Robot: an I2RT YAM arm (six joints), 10 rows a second.
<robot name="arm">
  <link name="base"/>
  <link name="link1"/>
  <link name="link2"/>
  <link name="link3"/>
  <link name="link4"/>
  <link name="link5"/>
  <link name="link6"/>
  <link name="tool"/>
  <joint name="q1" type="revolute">
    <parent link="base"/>
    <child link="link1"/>
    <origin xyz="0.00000 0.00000 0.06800"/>
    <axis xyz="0 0 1"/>
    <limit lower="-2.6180" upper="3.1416"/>
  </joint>
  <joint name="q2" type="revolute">
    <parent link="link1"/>
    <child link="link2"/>
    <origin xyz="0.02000 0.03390 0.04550"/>
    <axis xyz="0 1 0"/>
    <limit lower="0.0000" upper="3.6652"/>
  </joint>
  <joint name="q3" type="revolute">
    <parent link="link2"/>
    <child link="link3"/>
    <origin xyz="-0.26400 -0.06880 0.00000"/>
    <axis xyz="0 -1 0"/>
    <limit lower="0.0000" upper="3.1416"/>
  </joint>
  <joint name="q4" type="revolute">
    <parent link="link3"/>
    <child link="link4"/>
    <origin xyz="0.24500 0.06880 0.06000"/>
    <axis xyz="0 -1 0"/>
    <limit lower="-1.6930" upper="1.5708"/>
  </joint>
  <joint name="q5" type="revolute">
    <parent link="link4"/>
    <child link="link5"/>
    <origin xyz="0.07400 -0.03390 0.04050"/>
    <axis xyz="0 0 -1"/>
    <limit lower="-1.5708" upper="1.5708"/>
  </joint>
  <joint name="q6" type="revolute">
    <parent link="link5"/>
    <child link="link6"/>
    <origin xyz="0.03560 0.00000 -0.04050"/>
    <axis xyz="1 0 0"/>
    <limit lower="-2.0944" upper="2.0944"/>
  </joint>
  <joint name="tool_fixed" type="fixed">
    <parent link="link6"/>
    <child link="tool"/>
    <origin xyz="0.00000 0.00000 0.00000" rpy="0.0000 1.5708 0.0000"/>
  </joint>
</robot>
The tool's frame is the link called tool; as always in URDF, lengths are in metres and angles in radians.
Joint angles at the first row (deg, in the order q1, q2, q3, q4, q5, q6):
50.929 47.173 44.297 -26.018 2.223 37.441
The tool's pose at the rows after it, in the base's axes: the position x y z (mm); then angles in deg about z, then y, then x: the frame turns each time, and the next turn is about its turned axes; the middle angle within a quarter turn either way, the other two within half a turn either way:
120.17 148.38 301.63 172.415 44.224 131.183
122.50 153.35 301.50 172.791 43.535 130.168
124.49 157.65 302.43 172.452 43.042 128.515
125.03 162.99 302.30 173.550 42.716 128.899
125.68 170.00 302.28 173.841 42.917 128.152
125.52 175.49 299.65 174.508 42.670 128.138
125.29 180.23 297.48 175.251 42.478 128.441
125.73 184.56 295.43 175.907 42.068 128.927
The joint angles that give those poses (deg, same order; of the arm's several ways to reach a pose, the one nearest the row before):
50.992 48.636 44.393 -23.912 -0.027 37.699
51.145 49.898 44.647 -22.637 -1.300 38.121
51.284 50.871 44.868 -21.094 -2.365 38.748
52.082 52.121 45.424 -20.806 -2.461 38.847
53.141 53.466 45.682 -19.137 -2.280 39.065
54.070 54.522 45.526 -18.030 -2.153 39.374
54.880 55.494 45.529 -17.345 -1.935 39.545
55.448 56.550 45.697 -16.965 -1.803 39.808

